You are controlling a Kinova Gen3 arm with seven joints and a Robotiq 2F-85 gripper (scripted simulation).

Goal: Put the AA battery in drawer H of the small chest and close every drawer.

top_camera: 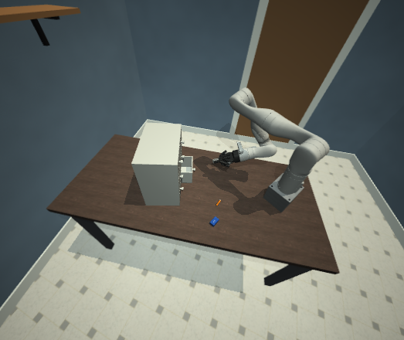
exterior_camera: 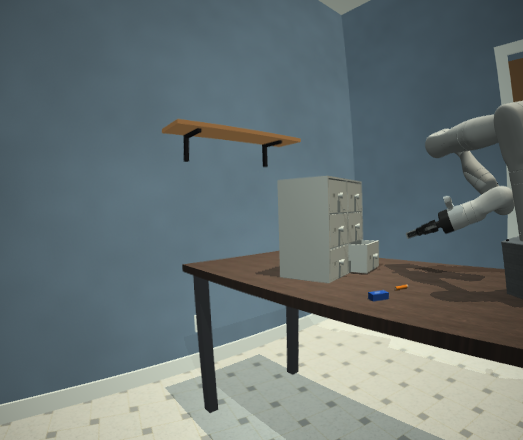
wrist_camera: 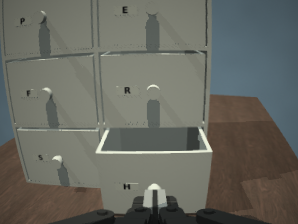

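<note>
Now: hand 22 cm short of the drawer marked H, 4 cm to the right of it and 11 cm above it. Also, from my hand: blue block 4 cm behind, 32 cm to the left, 13 cm below; orange AA battery 5 cm behind, 21 cm to the left, 13 cm below.
</note>
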